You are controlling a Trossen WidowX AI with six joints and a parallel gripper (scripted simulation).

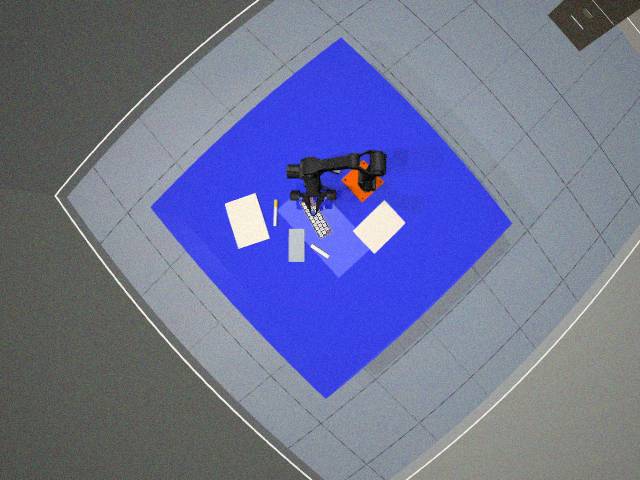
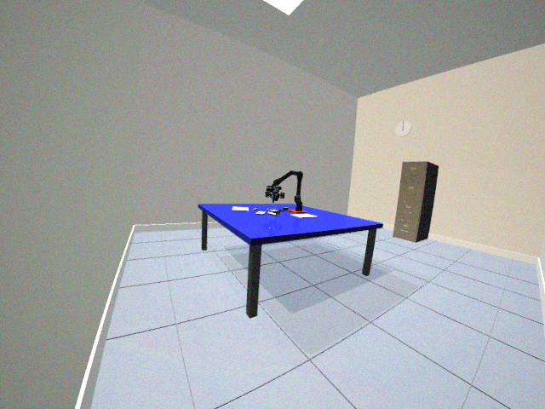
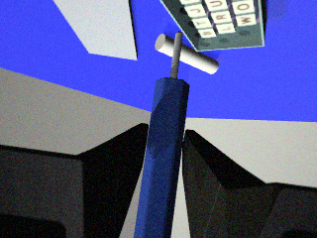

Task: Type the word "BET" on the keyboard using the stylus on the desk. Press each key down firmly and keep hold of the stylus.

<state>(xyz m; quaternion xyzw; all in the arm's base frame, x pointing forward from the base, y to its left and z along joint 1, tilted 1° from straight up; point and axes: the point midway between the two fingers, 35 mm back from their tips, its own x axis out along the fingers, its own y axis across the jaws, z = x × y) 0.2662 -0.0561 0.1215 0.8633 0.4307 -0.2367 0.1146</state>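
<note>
The T key is 11 cm below my gripper tip, 7 cm to the left of it and 3 cm ahead of it. Also, from my gripper tip: blue stylus 1 cm below; thin grey tip 5 cm below; dark pen 12 cm behind, 11 cm below, 6 cm to the right.
</note>
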